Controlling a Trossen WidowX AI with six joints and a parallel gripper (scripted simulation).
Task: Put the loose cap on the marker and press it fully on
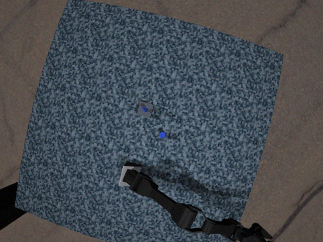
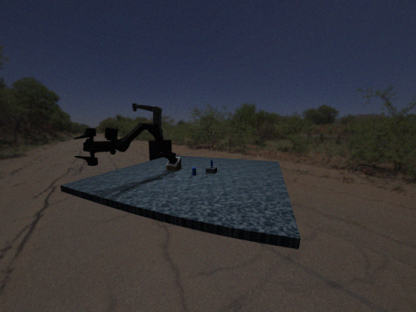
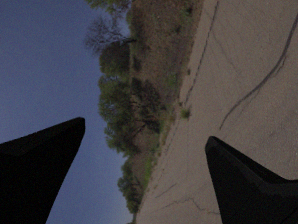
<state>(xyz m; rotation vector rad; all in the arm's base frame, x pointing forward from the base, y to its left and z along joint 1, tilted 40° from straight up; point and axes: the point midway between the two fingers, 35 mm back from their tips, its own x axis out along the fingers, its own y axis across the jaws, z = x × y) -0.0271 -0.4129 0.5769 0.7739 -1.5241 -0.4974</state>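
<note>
My gripper tip is now 66 cm to the right of the blue cap, 25 cm short of it and 23 cm above it. From my gripper tip the other things lie so: dark holder block 78 cm to the left, 33 cm ahead, 24 cm below.
</note>
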